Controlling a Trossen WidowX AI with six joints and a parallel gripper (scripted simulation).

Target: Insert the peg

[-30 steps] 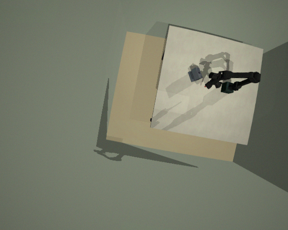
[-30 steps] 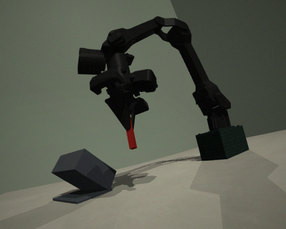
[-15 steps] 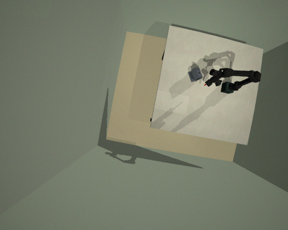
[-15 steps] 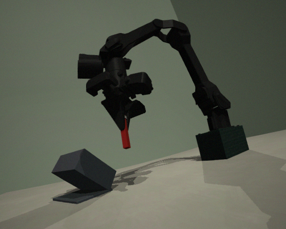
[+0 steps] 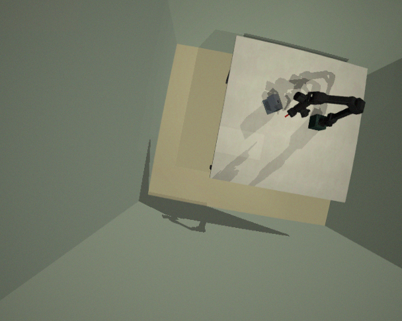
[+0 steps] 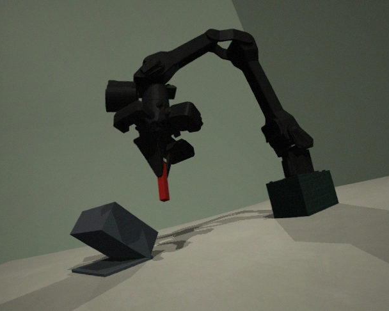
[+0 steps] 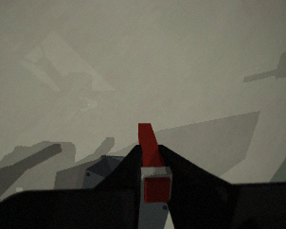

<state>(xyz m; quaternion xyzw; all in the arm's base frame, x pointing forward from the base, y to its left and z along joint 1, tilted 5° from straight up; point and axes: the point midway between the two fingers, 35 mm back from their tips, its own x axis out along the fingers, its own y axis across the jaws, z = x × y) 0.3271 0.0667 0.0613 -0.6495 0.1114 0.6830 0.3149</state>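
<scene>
My gripper tip is 110 mm short of the grey sloped panel block, 80 mm to the left of it and 80 mm above it. Also, from my gripper tip: red peg 20 mm above; then flat grey plate 140 mm below, 130 mm ahead, 70 mm to the right.
</scene>
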